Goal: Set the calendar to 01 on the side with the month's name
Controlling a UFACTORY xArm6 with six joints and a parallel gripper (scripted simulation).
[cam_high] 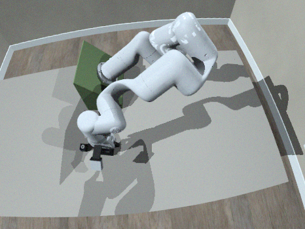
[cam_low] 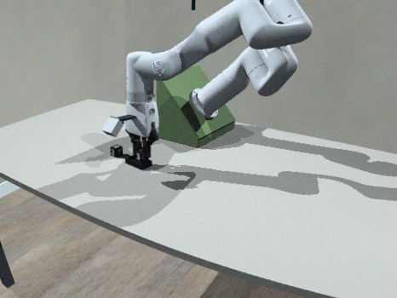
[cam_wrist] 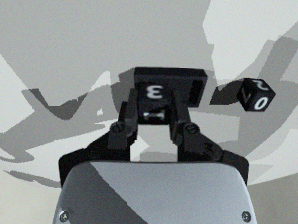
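The black tray lies 20 mm to the right of my hand and 40 mm below it. Round my hand: black cube (10 mm behind, 120 mm to the right, 40 mm below).
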